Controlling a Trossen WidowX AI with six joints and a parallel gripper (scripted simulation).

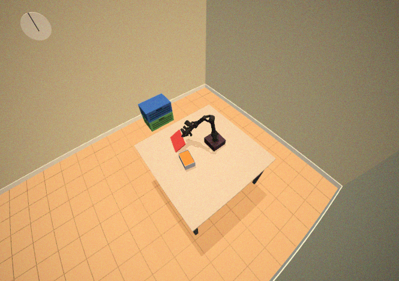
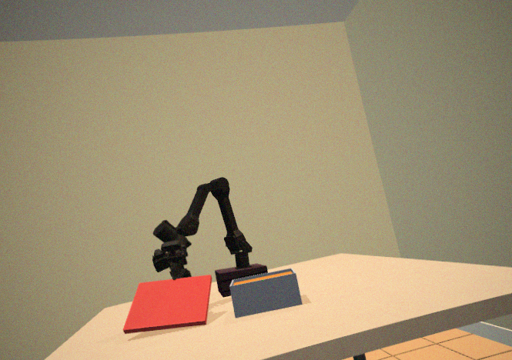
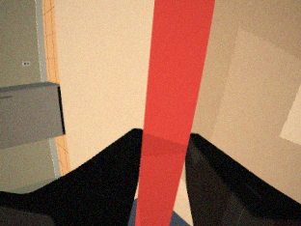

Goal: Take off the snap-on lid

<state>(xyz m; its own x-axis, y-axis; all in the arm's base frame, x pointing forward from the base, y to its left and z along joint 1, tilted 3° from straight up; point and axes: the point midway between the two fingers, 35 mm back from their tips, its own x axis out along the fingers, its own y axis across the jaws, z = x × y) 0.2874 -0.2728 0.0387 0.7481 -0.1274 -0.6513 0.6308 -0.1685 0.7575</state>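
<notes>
Right now my gripper tip is 6 cm short of the red lid, 5 cm above it and 2 cm to the left of it. Round my gripper tip: grey-blue box (26 cm to the left, 12 cm ahead, 8 cm below).
</notes>
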